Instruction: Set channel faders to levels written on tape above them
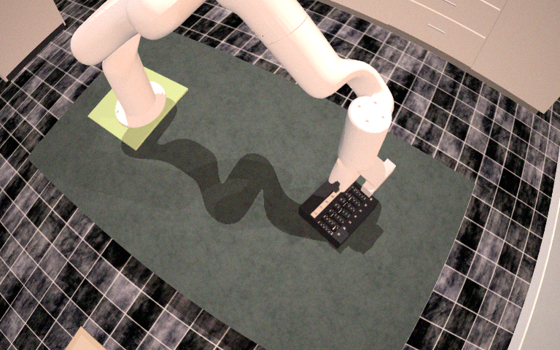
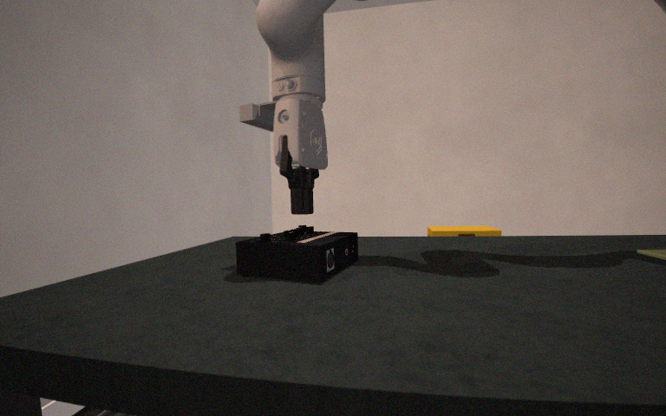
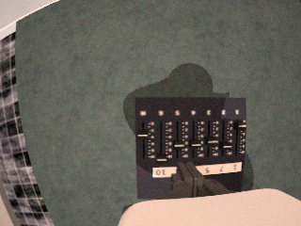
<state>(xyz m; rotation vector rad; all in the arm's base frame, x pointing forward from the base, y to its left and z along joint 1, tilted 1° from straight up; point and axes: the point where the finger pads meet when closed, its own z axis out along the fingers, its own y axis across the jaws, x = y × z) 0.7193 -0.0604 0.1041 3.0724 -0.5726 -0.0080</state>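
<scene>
Now: hand 5 cm short of the master fader, 3 cm to the right of it and 5 cm above it.
</scene>
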